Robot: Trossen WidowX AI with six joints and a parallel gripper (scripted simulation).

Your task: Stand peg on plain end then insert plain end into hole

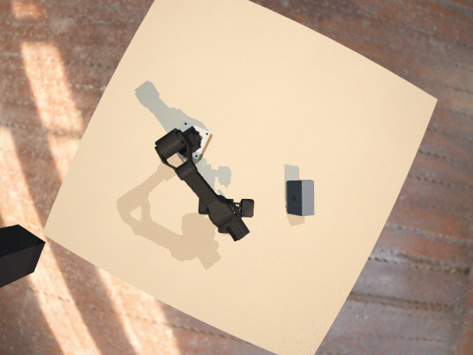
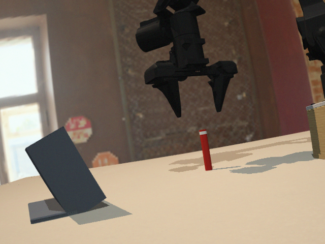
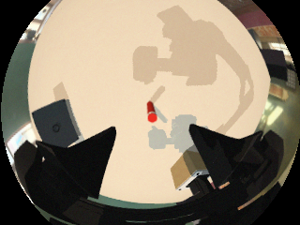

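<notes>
My gripper tip is 50 mm above the red peg. From my gripper tip the other things lie so: dark sloped panel 240 mm ahead, 150 mm to the left, 60 mm below.
</notes>
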